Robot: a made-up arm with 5 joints.
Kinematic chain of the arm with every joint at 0, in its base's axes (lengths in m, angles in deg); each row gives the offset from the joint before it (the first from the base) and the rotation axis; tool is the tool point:
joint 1: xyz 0 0 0.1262 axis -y
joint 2: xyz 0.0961 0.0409 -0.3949 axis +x
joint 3: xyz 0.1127 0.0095 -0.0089 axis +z
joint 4: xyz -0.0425 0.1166 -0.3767 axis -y
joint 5: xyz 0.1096 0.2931 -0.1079 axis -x
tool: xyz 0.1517 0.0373 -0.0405
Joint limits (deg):
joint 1: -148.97..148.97
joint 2: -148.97..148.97
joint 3: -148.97..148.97
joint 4: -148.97..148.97
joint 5: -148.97..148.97
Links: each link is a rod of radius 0.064 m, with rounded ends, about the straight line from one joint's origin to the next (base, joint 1, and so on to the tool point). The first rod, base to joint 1, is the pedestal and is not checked.
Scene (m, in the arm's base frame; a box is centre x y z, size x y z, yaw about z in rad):
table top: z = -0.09
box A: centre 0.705 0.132 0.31 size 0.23 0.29 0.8 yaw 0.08
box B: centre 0.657 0.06 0 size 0.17 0.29 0.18 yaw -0.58
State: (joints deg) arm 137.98 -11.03 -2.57 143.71 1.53
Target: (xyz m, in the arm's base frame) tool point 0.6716 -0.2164 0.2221
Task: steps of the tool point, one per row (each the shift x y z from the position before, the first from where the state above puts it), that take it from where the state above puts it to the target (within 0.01 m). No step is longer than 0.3 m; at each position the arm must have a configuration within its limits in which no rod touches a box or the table.
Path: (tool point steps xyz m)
1: -0.0044 -0.0361 0.1323
2: -0.0239 -0.0678 0.1246
3: -0.0473 -0.0944 0.1055
4: -0.0724 -0.1122 0.0766
5: -0.0954 -0.1185 0.0399
6: 0.2356 -0.0617 -0.0729
7: 0.1919 -0.0698 -0.1464
8: 0.1250 -0.0646 -0.2005
9: 0.0458 -0.0466 -0.2259
10: -0.0317 -0.0183 -0.2200

